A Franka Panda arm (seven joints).
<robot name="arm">
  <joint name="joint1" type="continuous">
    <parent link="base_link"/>
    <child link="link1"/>
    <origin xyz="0 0 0.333"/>
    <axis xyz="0 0 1"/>
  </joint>
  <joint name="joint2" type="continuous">
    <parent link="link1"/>
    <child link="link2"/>
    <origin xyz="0 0 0"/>
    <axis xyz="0 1 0"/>
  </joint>
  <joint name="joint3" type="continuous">
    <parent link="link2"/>
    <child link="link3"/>
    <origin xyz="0 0 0.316"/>
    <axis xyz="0 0 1"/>
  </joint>
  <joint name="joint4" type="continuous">
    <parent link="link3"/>
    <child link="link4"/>
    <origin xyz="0.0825 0 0"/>
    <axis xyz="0 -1 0"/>
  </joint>
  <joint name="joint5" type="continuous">
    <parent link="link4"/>
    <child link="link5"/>
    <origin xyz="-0.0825 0 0.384"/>
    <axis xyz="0 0 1"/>
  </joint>
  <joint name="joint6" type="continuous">
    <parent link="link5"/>
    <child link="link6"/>
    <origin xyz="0 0 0"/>
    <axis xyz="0 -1 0"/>
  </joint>
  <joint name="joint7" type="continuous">
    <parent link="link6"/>
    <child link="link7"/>
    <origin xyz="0.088 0 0"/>
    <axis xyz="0 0 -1"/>
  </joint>
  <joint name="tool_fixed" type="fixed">
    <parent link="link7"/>
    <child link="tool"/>
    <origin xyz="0 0 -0.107" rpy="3.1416 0 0"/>
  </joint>
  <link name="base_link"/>
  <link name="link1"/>
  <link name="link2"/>
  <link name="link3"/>
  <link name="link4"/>
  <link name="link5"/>
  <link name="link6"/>
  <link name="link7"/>
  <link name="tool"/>
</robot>
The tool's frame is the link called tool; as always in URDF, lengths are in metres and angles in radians. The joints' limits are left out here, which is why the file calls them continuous.
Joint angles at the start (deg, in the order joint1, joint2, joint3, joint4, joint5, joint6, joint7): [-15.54 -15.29 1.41 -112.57 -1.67 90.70 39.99]
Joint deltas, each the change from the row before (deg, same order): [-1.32 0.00 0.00 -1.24 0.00 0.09 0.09]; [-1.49 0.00 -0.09 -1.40 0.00 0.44 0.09]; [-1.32 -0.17 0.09 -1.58 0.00 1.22 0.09]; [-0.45 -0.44 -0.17 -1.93 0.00 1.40 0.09]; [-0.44 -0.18 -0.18 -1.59 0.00 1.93 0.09]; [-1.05 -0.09 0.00 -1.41 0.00 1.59 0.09]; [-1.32 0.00 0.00 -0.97 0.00 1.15 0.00]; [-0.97 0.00 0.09 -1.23 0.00 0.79 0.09]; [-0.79 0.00 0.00 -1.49 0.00 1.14 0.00]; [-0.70 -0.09 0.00 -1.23 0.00 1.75 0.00]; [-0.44 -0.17 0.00 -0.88 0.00 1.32 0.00]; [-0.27 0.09 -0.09 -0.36 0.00 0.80 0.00]
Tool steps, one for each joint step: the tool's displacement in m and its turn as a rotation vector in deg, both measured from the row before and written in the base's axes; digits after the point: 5 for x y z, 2 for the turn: [-0.00444 -0.00989 -0.00996 0.28 1.11 -1.41]; [-0.00508 -0.01186 -0.01078 0.28 0.91 -1.66]; [-0.00407 -0.00898 -0.00991 0.02 0.19 -1.29]; [-0.00418 -0.00392 -0.01036 0.06 0.07 -0.67]; [-0.00184 -0.00465 -0.00904 -0.13 -0.51 -0.65]; [-0.00325 -0.00766 -0.00872 -0.10 -0.25 -1.09]; [-0.00391 -0.00970 -0.00641 -0.06 -0.17 -1.29]; [-0.00418 -0.00578 -0.00895 0.14 0.42 -0.95]; [-0.00419 -0.00499 -0.01059 0.15 0.32 -0.76]; [-0.00250 -0.00486 -0.00700 -0.23 -0.56 -0.65]; [-0.00183 -0.00292 -0.00407 -0.24 -0.56 -0.40]; [-0.00054 -0.00288 -0.00258 -0.12 -0.33 -0.33]
